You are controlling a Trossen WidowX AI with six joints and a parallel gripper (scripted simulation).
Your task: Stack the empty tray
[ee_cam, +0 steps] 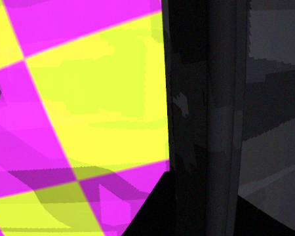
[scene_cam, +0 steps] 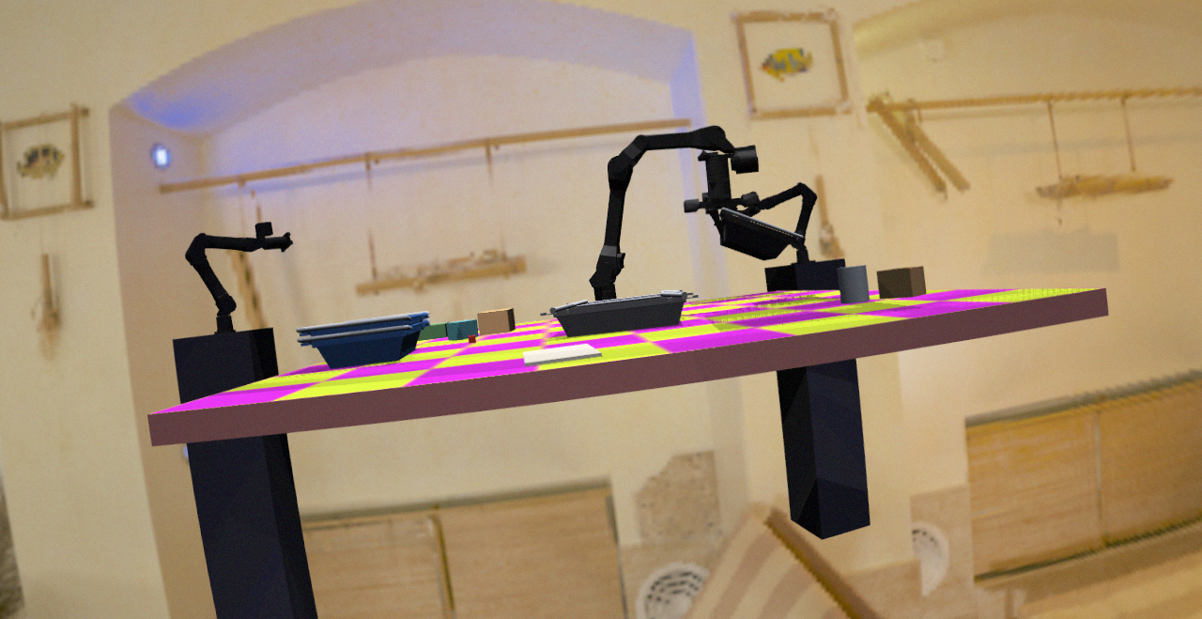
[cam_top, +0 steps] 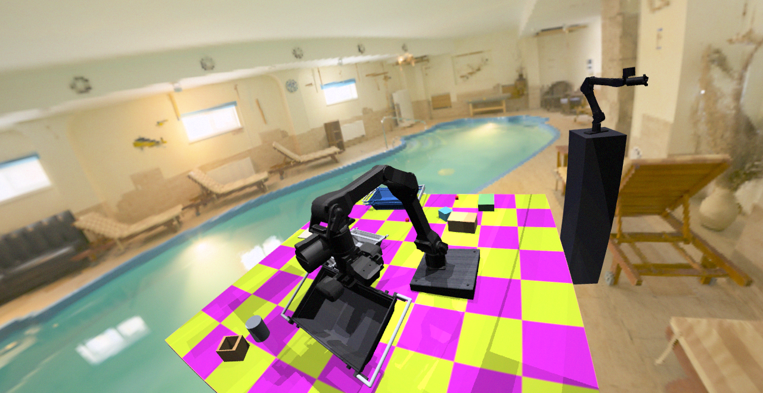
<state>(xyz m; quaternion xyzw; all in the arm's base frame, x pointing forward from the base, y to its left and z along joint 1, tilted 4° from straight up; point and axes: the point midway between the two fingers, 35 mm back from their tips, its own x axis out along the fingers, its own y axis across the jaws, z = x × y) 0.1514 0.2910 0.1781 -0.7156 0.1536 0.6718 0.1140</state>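
The dark tray is 70 mm to the left of my gripper tip and 30 mm ahead of it. Round my gripper tip: grey cylinder (370 mm ahead, 140 mm below, 90 mm to the left); then box (410 mm ahead, 170 mm to the left, 160 mm below); then teal cube (670 mm to the right, 170 mm behind, 150 mm below).
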